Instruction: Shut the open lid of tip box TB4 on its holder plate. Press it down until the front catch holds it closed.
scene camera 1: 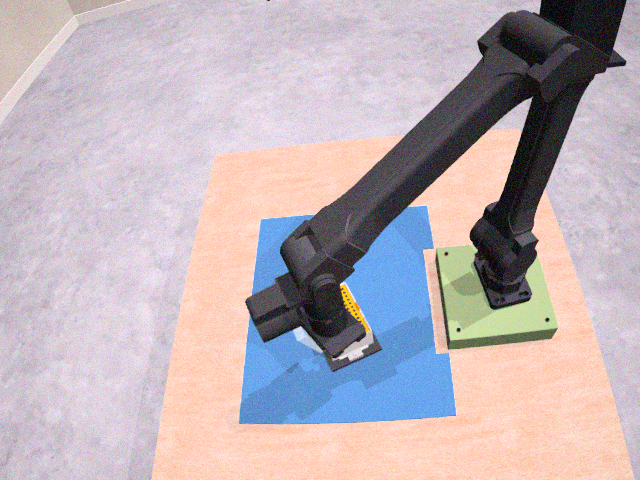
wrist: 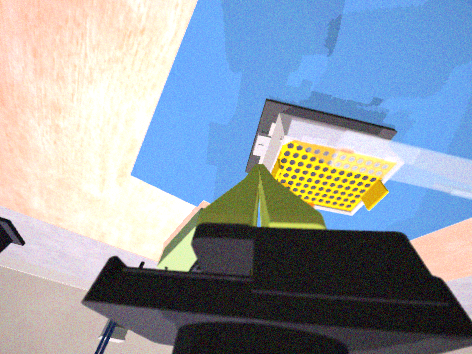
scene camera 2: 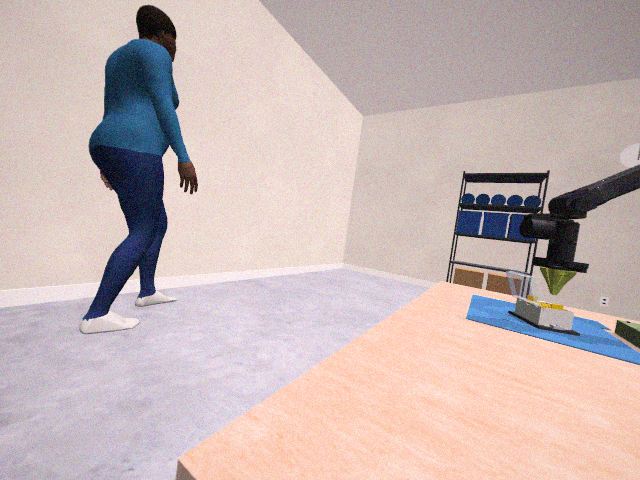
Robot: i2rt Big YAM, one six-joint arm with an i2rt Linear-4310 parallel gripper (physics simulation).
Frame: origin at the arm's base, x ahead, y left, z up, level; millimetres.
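Seen in the pictures: gripper, fingertip midpoint: (scene camera 1: 337, 346) (wrist: 259, 170) (scene camera 2: 553, 294); arm's base, origin of the base link: (scene camera 1: 501, 280).
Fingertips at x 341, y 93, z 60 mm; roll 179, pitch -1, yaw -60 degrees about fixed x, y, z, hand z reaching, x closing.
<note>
Pixels of each thing's top centre, then the offset from my fingertips to it. "pt": a spot on its surface instead. Level surfaces: height alone.
- yellow perforated rack, middle of its top: (wrist: 327, 191) (scene camera 1: 336, 311) (scene camera 2: 544, 299) dx -9, dy -86, dz -30 mm
- front catch, surface spot: (wrist: 260, 145) pt dx -25, dy -17, dz -86 mm
- blue mat, its level: dz -104 mm
- wooden table, its level: dz -107 mm
The tip box (scene camera 1: 356, 351) (scene camera 2: 542, 316) (wrist: 300, 131), grey-white with a yellow perforated rack (wrist: 330, 175) inside, sits on its dark holder plate (scene camera 1: 338, 364) (scene camera 2: 568, 332) (wrist: 330, 116). Its clear lid (scene camera 1: 308, 339) (scene camera 2: 518, 284) (wrist: 435, 162) stands open, tilted up at the side away from the arm's base. The front catch (wrist: 260, 145) is a white tab on the box's opposite side. My gripper (scene camera 2: 554, 293) (wrist: 259, 170) is shut and empty, its tips above the box in scene camera 2's view. In scene camera 1's view the wrist hides the fingers and part of the box. No TB4 label is readable.
The box stands on a blue mat (scene camera 1: 392, 382) (scene camera 2: 485, 310) (wrist: 190, 120) on a wooden table (scene camera 1: 516, 413) (scene camera 2: 413, 392) (wrist: 75, 100). The arm's green base block (scene camera 1: 496, 333) (scene camera 2: 628, 330) is beside the mat. A person (scene camera 2: 139, 103) stands on the floor, and a shelf rack (scene camera 2: 506, 207) stands behind.
</note>
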